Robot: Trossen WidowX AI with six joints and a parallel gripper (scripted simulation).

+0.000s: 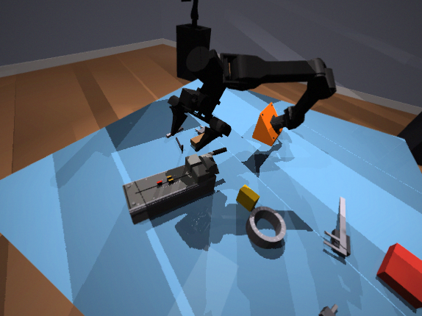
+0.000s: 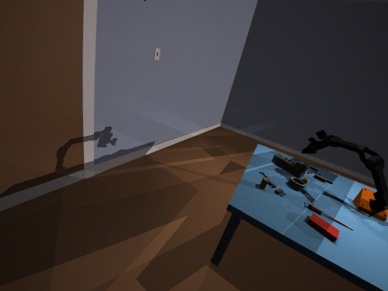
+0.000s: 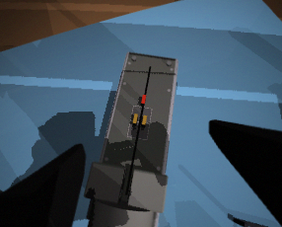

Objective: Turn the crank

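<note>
Now: gripper tip 120 mm past the dark crank handle, 90 mm above it and 70 mm to the right of it. Also, from my gripper tip: yellow block: 210 mm to the left, 170 mm below, 50 mm behind; red pointer: 110 mm below, 70 mm ahead, 30 mm to the right; brown block: 240 mm behind, 180 mm below, 60 mm to the right.
</note>
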